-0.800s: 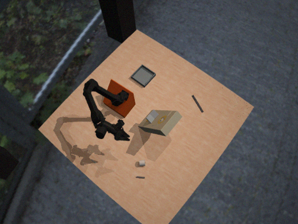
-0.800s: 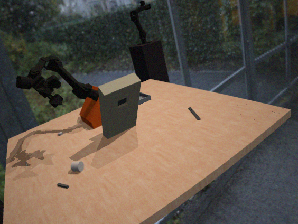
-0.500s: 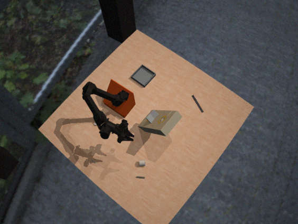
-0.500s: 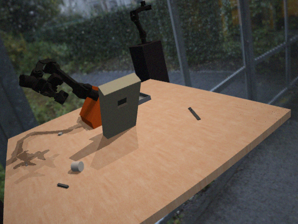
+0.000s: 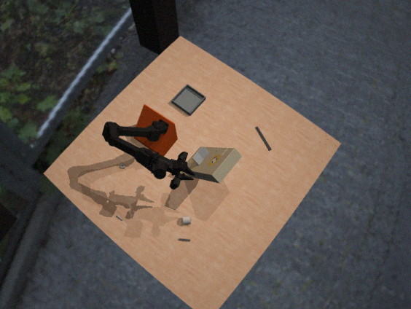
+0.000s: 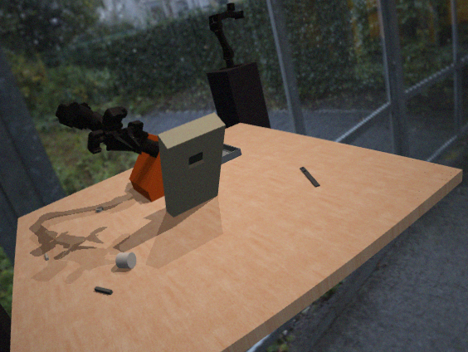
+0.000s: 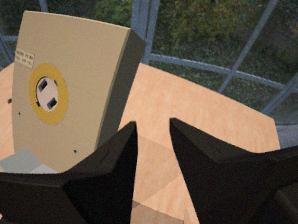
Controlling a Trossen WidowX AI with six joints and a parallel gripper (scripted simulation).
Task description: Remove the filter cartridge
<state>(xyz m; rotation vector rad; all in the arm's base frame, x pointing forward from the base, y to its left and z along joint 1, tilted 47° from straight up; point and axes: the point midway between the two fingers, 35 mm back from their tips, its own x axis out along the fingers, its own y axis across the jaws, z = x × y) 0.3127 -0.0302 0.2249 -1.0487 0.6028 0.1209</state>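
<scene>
Right now my gripper tip is 140 mm to the right of the round filter cartridge, 60 mm above it and 40 mm short of it. From my gripper tip the other things lie so: grey tray: 460 mm to the left, 370 mm behind, 280 mm below; beige service panel: 150 mm to the left, 130 mm below, 10 mm behind.
</scene>
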